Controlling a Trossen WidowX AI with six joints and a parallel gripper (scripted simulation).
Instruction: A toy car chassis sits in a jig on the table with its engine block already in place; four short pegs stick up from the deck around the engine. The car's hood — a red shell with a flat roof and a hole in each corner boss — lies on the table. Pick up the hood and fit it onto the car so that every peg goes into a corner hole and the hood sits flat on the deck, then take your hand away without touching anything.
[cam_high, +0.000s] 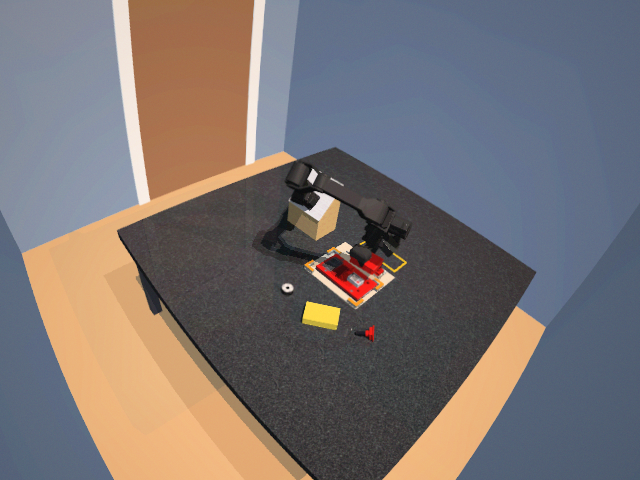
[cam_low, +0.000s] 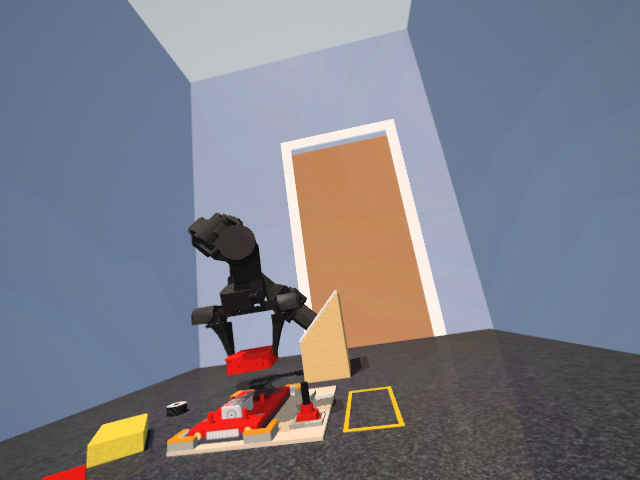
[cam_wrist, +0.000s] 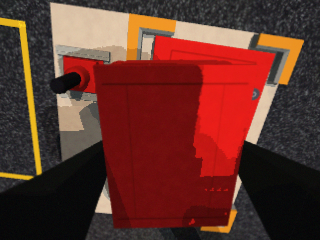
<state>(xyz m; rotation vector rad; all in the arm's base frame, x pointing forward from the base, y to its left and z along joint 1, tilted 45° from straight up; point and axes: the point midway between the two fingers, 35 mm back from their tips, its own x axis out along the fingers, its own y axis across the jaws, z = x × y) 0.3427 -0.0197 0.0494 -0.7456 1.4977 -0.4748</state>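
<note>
The grey engine block lies 30 mm to the right of my gripper tip and 80 mm below it. Also, from my gripper tip: red hood: right at my gripper tip; then yellow block: 30 mm ahead, 230 mm to the right, 90 mm below; then cream jig: 40 mm behind, 10 mm to the right, 90 mm below.
</note>
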